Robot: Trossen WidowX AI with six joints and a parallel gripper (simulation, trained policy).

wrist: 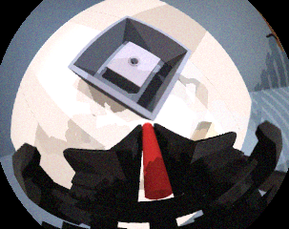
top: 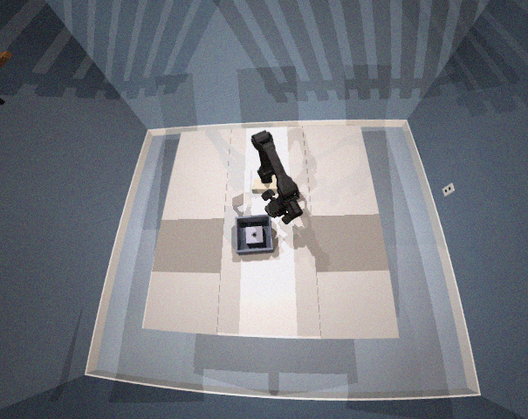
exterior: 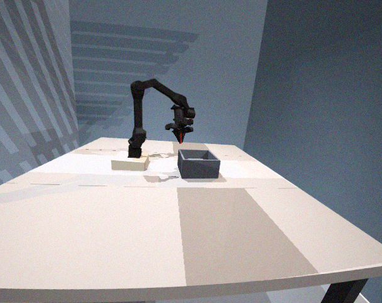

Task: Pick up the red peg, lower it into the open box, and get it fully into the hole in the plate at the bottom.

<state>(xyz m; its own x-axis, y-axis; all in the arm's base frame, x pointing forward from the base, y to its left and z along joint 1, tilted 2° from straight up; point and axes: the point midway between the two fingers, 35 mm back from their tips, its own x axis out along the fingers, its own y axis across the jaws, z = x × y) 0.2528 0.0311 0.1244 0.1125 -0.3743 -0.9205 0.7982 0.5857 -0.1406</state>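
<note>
My gripper tip is now 11 cm to the left of the light plate, 9 cm above it and 8 cm short of it. From my gripper tip the other things lie so: dark grey box 11 cm to the right, 11 cm below, 8 cm ahead; red peg 3 cm above, 1 cm to the left.
</note>
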